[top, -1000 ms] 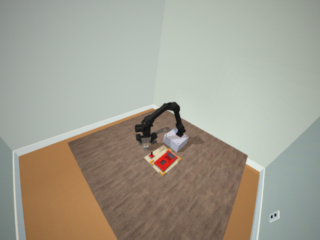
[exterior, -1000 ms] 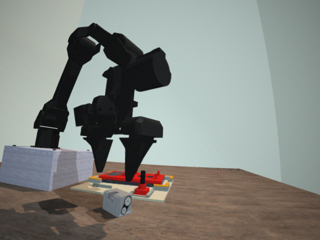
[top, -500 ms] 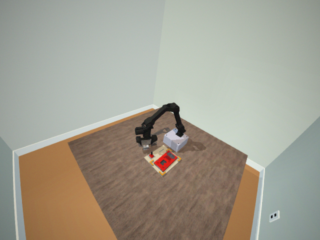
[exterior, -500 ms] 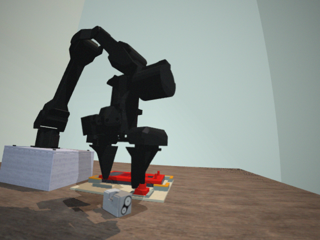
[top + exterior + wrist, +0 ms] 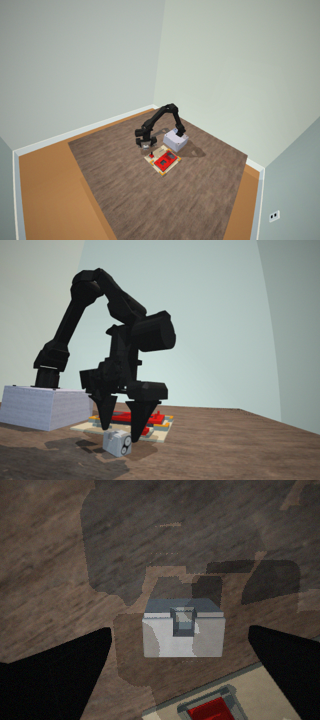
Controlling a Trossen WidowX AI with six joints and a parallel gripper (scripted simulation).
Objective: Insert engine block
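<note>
My gripper tip is now 10 mm above the engine block. Also, from my gripper tip: black post: 100 mm to the left, 30 mm ahead, 10 mm above.
</note>
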